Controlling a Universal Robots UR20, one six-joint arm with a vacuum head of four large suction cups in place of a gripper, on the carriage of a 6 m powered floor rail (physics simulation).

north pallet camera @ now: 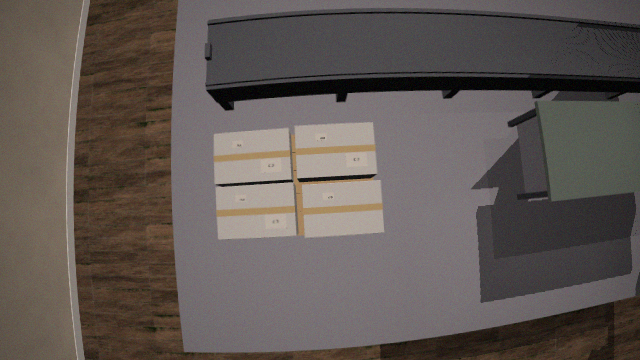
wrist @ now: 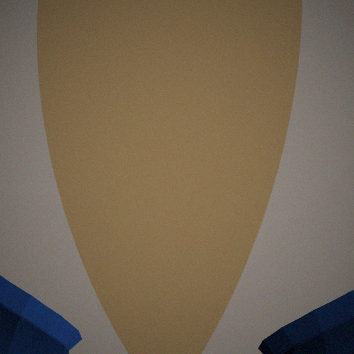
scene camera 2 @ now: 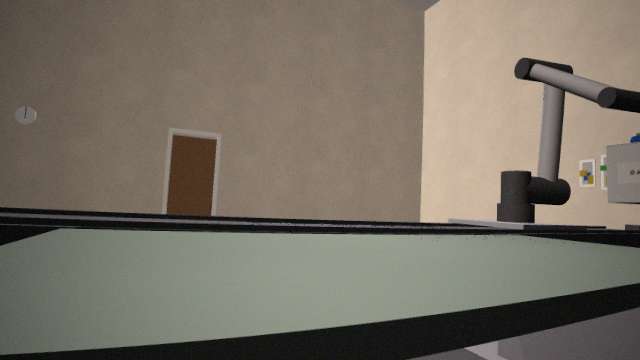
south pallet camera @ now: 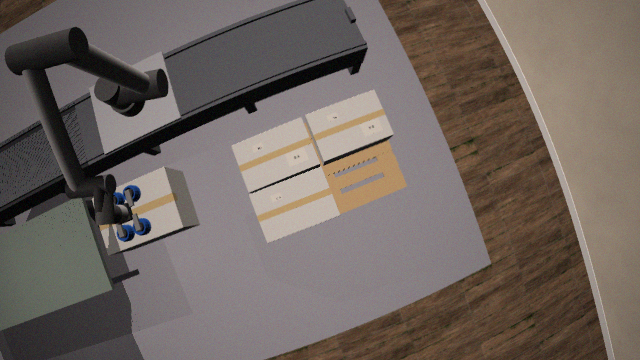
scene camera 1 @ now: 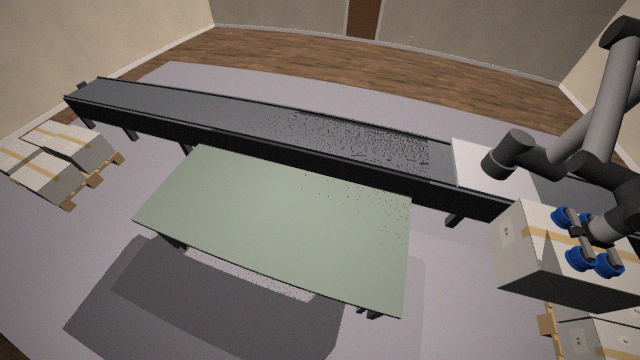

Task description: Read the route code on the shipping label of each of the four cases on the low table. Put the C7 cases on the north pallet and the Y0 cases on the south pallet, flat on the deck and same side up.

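Seen in the pictures: hand, its tool point: (wrist: 174, 245) (scene camera 1: 575, 244); arm's base, origin of its link: (scene camera 2: 515, 222) (scene camera 1: 494, 169).
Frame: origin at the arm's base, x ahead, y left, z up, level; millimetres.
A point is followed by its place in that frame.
My suction head (scene camera 1: 587, 242) @[x 894, y -32, z 406 mm] (south pallet camera: 130, 212) @[x 894, y -32, z 406 mm] (wrist: 170, 327) is on top of a white taped case (scene camera 1: 511, 255) @[x 961, y -287, z 283 mm] (scene camera 2: 620, 185) @[x 763, y -281, z 221 mm] (south pallet camera: 165, 215) @[x 989, y 192, z 431 mm] (wrist: 170, 150) @[x 894, y -82, z 427 mm], which hangs level in the air near the low table's south end. Its side label shows partly in scene camera 2; I cannot read the code surely. The low table (scene camera 1: 270, 215) @[x 942, y -1591, z -40 mm] (scene camera 2: 300, 280) @[x 1133, y -2049, z -40 mm] (north pallet camera: 590, 150) @[x 922, y -2033, z -40 mm] (south pallet camera: 45, 270) @[x 955, y -1302, z -40 mm] shows no case on it. The south pallet (scene camera 1: 547, 325) @[x 1012, y 598, z -485 mm] (south pallet camera: 370, 199) @[x 1383, y 1468, z -426 mm] bears three cases (south pallet camera: 350, 145) @[x 947, y 1438, z -151 mm] (south pallet camera: 270, 175) @[x 934, y 812, z -156 mm] (south pallet camera: 300, 220) @[x 1319, y 896, z -141 mm]; its lower-right quarter in its camera is bare deck. The north pallet (scene camera 1: 92, 180) @[x 1017, y -3834, z -481 mm] (north pallet camera: 300, 220) @[x 1284, y -4430, z -426 mm] bears several cases (north pallet camera: 335, 165) @[x 911, y -4146, z -141 mm].
The floor rail (scene camera 1: 200, 112) (north pallet camera: 400, 50) (south pallet camera: 270, 50) runs behind the table and pallets. The carriage (scene camera 1: 467, 160) @[x -24, y -236, z 0 mm] (south pallet camera: 165, 120) @[x 270, y 229, z -1 mm] stands on it near the south end of the table. The arm (scene camera 1: 610, 95) @[x 439, y -113, z 908 mm] (scene camera 2: 552, 130) @[x 160, y 182, z 664 mm] (south pallet camera: 52, 125) @[x 417, y -38, z 940 mm] reaches from it to the case.
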